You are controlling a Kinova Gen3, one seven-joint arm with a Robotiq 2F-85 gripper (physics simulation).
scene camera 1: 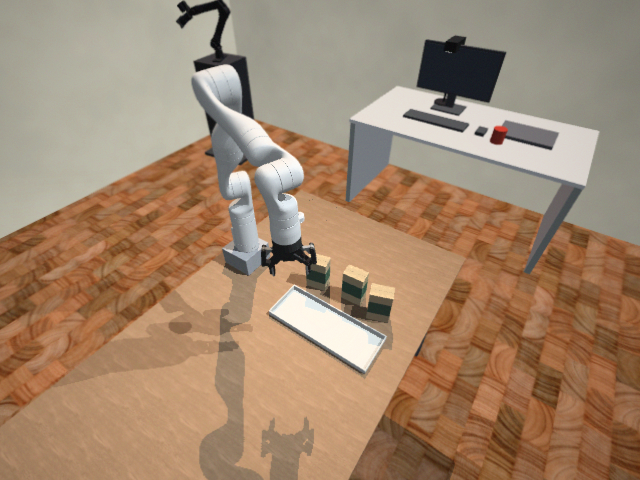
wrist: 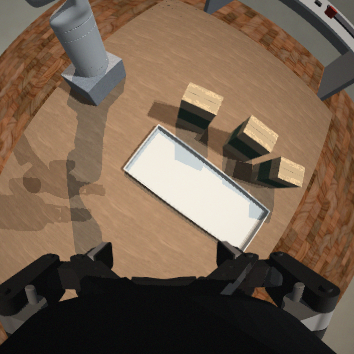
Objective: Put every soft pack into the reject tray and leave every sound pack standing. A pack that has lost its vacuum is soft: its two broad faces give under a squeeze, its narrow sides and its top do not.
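Seen in the pictures: gripper, between the fingertips: (scene camera 1: 290, 273) (wrist: 164, 254); arm's base, origin of its link: (scene camera 1: 247, 244) (wrist: 92, 64).
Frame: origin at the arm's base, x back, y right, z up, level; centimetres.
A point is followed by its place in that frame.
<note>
Three upright packs, tan with a dark green band, stand in a row behind the tray: the pack nearest the robot base (scene camera 1: 318, 272) (wrist: 200, 106), the middle pack (scene camera 1: 354, 284) {x -47.7, y 0.8, z 2.6 cm} (wrist: 251, 137) {x -45.2, y 0.6, z 5.7 cm}, and the far pack (scene camera 1: 380, 302) {x -58.8, y 4.0, z 2.6 cm} (wrist: 282, 173) {x -55.8, y 3.4, z 5.7 cm}. They look alike; softness cannot be seen. The white reject tray (scene camera 1: 326, 329) {x -44.3, y 15.9, z -8.0 cm} (wrist: 195, 192) {x -42.3, y 15.7, z -8.0 cm} lies in front of them, empty. My gripper (scene camera 1: 290, 270) {x -36.8, y 24.2, z 26.2 cm} (wrist: 164, 254) {x -36.8, y 24.2, z 26.2 cm} is open with nothing between its fingers. It hangs high above the table and, in the scene view, overlaps the upper left part of the pack nearest the base.
The robot's grey base block (scene camera 1: 245, 256) {x -3.2, y 6.0, z 0.2 cm} (wrist: 95, 80) {x -4.8, y 4.2, z 0.2 cm} stands left of the packs. A white desk (scene camera 1: 465, 149) with a monitor (scene camera 1: 460, 71), a keyboard and a red mug (scene camera 1: 498, 134) stands at the back right. A black pedestal (scene camera 1: 247, 85) with a small black arm stands behind the robot.
</note>
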